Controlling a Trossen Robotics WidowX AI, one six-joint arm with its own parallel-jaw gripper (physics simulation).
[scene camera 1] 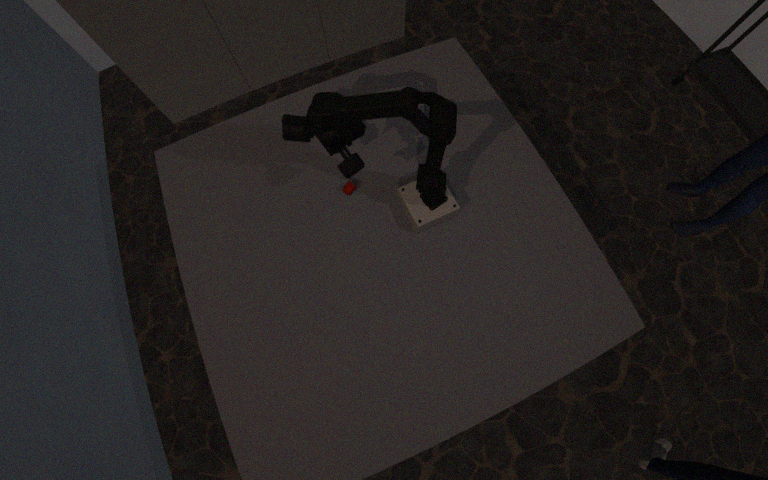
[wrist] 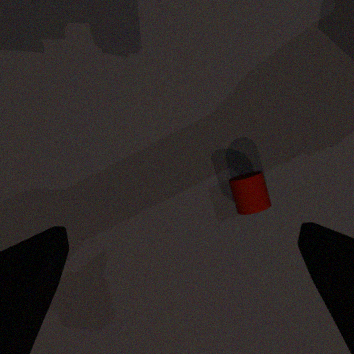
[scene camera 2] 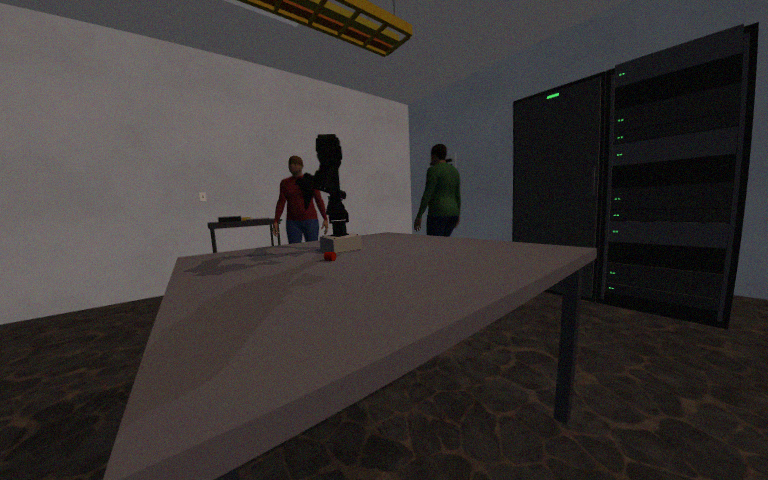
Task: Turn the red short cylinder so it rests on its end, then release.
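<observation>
The red short cylinder [scene camera 1: 349,187] [scene camera 2: 330,256] [wrist: 250,194] lies on its side on the pale table [scene camera 1: 362,316] [scene camera 2: 339,316], in front of the robot's base. In the wrist view it is right of the middle, ahead of the fingertips and nearer the right finger, with its curved side showing. My gripper [scene camera 1: 351,165] [wrist: 185,236] is wide open and empty. It hangs above the table, and the cylinder is apart from both fingers. In scene camera 2 the gripper is a dark shape high over the table, and its fingers are hard to tell apart.
The arm's pale base block [scene camera 1: 417,220] [scene camera 2: 341,243] stands close to the cylinder. Arm shadows fall across the table. Two people, one in red [scene camera 2: 299,198] and one in green [scene camera 2: 443,189], stand beyond the table. A dark server rack [scene camera 2: 557,181] stands at the right.
</observation>
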